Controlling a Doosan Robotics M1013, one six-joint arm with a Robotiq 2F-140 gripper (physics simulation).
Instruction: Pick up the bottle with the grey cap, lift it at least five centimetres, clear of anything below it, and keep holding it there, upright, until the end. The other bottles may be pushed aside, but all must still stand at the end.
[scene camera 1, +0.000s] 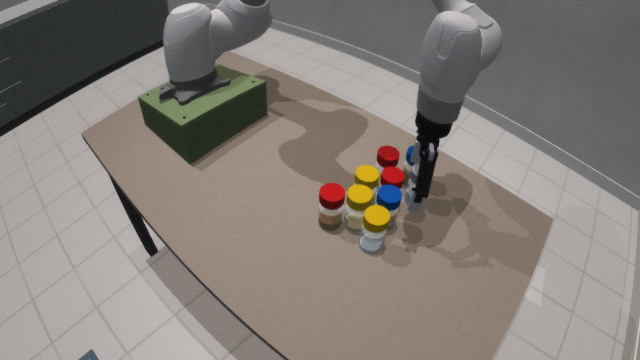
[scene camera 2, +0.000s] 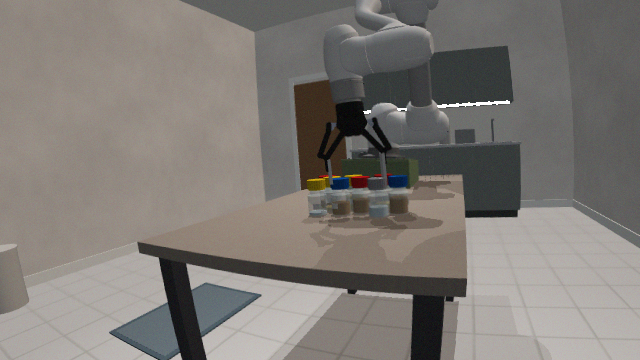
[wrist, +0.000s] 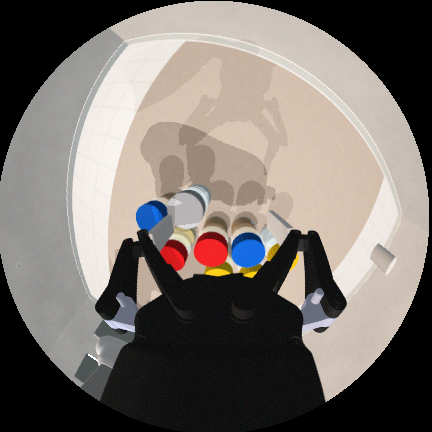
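Seen in the pictures: gripper, fingertip midpoint: (scene camera 1: 414, 184) (scene camera 2: 358, 180) (wrist: 219, 221); arm's base, link origin: (scene camera 1: 194, 86).
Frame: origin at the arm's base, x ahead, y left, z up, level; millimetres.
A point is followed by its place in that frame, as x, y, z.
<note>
The grey-capped bottle (scene camera 2: 378, 200) @(719, 222, -71) (wrist: 186, 210) @(696, 209, -16) stands upright on the table at the edge of the bottle group, beside a blue-capped bottle (scene camera 2: 398, 196) @(675, 264, -68) (wrist: 151, 215) @(658, 255, -16). In scene camera 1 the black finger mostly hides it. My gripper (scene camera 1: 420, 176) @(706, 161, -19) (scene camera 2: 357, 179) @(706, 161, -19) (wrist: 219, 221) @(706, 161, -19) is open and empty, pointing down with its fingertips at about cap height. In the wrist view the left finger pad is close to the grey cap's lower left edge, and the cap lies off-centre, towards that pad. Whether they touch is not clear.
A red-capped bottle (scene camera 2: 360, 196) @(679, 154, -68) (wrist: 210, 249) @(659, 149, -16) and another blue-capped bottle (scene camera 1: 388, 205) @(699, 72, -25) (scene camera 2: 340, 197) @(709, 106, -66) (wrist: 248, 249) @(691, 99, -16) stand near the span between the fingers. A yellow-capped bottle (scene camera 1: 374, 227) @(717, 4, -24) (scene camera 2: 317, 197) @(727, 42, -64) is near the other finger. More red- and yellow-capped bottles stand behind, all upright.
</note>
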